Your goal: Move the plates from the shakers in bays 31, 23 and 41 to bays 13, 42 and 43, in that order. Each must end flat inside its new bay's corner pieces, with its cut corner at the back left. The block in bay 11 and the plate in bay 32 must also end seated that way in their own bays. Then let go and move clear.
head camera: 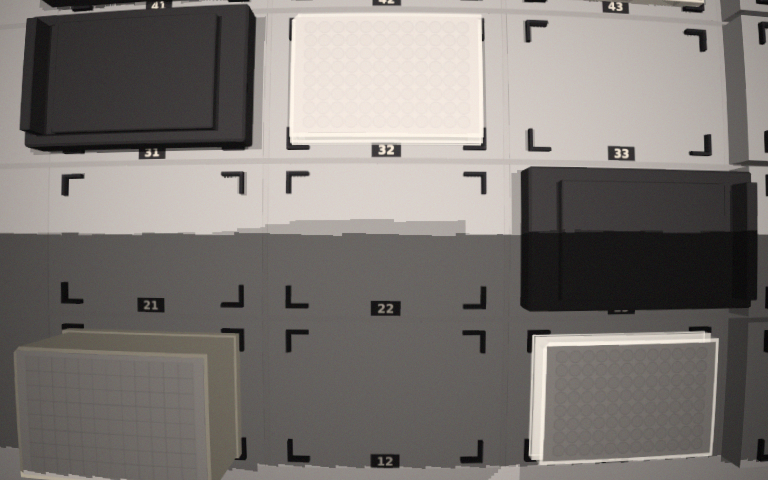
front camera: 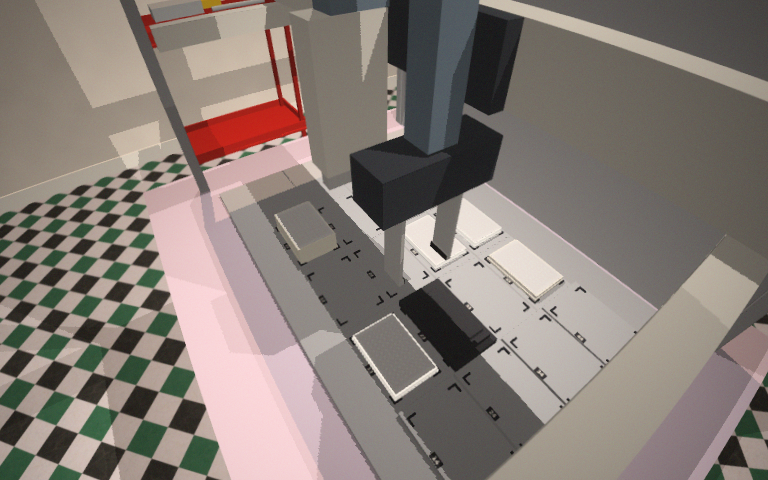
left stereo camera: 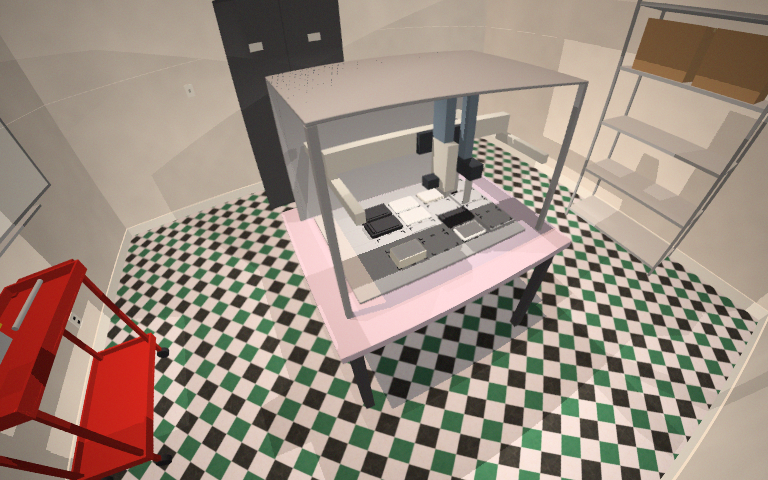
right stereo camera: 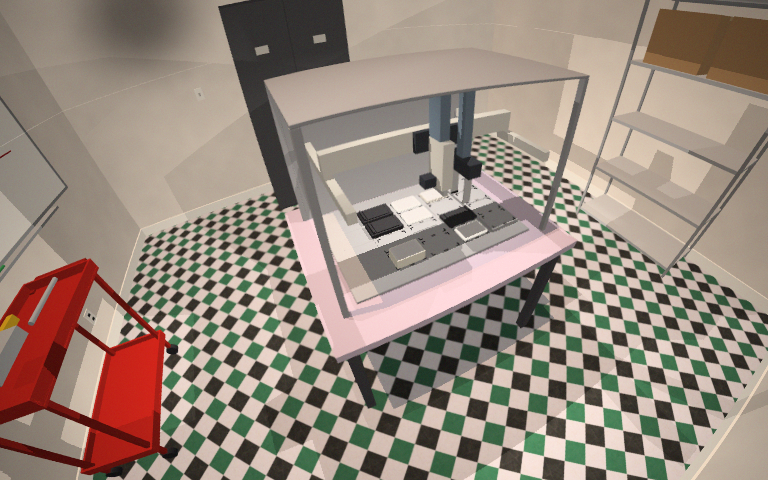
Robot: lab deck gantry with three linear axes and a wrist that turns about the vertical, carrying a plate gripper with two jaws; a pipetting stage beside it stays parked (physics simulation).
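Frame: origin at the robot's base, x right, y back, z down, level; centimetres.
Where they show: gripper, fingertip midpoint: [front camera: 417,263] [left stereo camera: 459,197] [right stereo camera: 459,197]; robot's base, link origin: [front camera: 277,228] [left stereo camera: 399,269] [right stereo camera: 397,269].
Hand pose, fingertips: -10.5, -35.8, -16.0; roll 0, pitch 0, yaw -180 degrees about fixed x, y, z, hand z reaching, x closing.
Observation:
Things, the pixels of their centre, and the offset from my fingertips, as dx, dy, dz. "*": a spot on its surface instead.
- bay 13, surface spot: [head camera: 628,396] [front camera: 394,348] [left stereo camera: 468,228] * +5.8, -3.1, +14.5
- bay 32, surface spot: [head camera: 386,79] [front camera: 430,239] * -14.8, +13.0, +14.5
- bay 42, surface spot: [front camera: 478,223] [left stereo camera: 407,201] * -26.6, +10.7, +14.5
- bay 43, surface spot: [front camera: 523,268] [left stereo camera: 432,195] * -24.9, -3.7, +14.5
- tall block, body centre: [head camera: 132,403] [front camera: 305,230] [right stereo camera: 406,253] [left stereo camera: 407,253] +6.2, +29.4, +13.9
- bay 31, body centre: [head camera: 134,76] [left stereo camera: 383,225] [right stereo camera: 384,225] -15.3, +29.8, +14.4
- bay 23, body centre: [head camera: 643,239] [front camera: 446,320] [right stereo camera: 458,215] [left stereo camera: 456,215] -4.6, -3.8, +14.4
- bay 41 shaker, body centre: [left stereo camera: 373,213] [right stereo camera: 374,213] -26.0, +29.8, +14.4
The white plate in bay 13 [front camera: 394,355] [head camera: 628,396] [left stereo camera: 470,229] lies flat inside the corner pieces, its cut corner apparently at the back left. The plate in bay 32 [front camera: 420,232] [head camera: 386,79] sits flat between its corner pieces. Plates also lie in bay 42 [front camera: 478,223] [left stereo camera: 403,203] and bay 43 [front camera: 523,268] [left stereo camera: 430,195]. The tall block [front camera: 305,229] [head camera: 113,407] stands in bay 11. The shakers in bay 31 [head camera: 135,79] [left stereo camera: 382,226] and bay 23 [front camera: 447,322] [head camera: 634,237] hold no plate. My gripper [front camera: 420,268] is open and empty, raised above the deck. Its jaws do not show in the head view.
The bay 41 shaker [left stereo camera: 378,212] stands behind the bay 31 shaker. The pale pipetting stage [front camera: 345,101] [left stereo camera: 445,164] hangs beside my gripper. A pale side rail [front camera: 651,350] crosses the front view's right. The enclosure post [front camera: 164,96] rises at the left.

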